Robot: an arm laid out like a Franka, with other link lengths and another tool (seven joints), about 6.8 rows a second.
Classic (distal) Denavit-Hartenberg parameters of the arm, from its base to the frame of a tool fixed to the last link. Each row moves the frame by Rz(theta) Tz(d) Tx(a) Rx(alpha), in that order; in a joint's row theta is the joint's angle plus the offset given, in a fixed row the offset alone. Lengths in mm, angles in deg.
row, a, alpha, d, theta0
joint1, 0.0, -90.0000, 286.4, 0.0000
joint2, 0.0, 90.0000, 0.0, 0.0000
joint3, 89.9, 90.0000, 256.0, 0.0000
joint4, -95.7, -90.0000, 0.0, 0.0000
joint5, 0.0, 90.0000, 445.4, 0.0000
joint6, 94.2, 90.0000, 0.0, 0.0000
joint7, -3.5, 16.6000, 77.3, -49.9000
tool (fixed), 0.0, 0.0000, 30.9, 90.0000
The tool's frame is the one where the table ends.
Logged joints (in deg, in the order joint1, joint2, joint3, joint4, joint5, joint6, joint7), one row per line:
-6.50 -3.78 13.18 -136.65 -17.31 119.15 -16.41
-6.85 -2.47 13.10 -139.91 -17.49 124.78 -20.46
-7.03 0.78 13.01 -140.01 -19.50 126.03 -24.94
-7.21 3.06 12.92 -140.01 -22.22 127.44 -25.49
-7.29 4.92 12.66 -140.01 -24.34 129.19 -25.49
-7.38 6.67 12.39 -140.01 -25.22 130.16 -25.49
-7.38 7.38 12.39 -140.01 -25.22 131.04 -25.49
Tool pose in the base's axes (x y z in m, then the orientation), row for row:
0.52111 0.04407 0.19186 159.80 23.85 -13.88
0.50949 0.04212 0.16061 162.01 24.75 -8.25
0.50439 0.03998 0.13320 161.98 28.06 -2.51
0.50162 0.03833 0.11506 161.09 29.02 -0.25
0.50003 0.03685 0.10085 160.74 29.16 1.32
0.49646 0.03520 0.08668 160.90 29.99 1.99
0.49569 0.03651 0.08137 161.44 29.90 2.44
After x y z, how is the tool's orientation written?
As angles about the fixed x, y, z axes (roll, pitch, yaw), in degrees.
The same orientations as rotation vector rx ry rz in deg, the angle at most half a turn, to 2 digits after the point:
158.50 -13.27 -36.74
159.95 -5.97 -36.83
158.12 2.80 -40.03
156.47 6.40 -40.55
155.69 8.67 -40.21
155.38 9.71 -41.20
155.80 10.12 -41.10

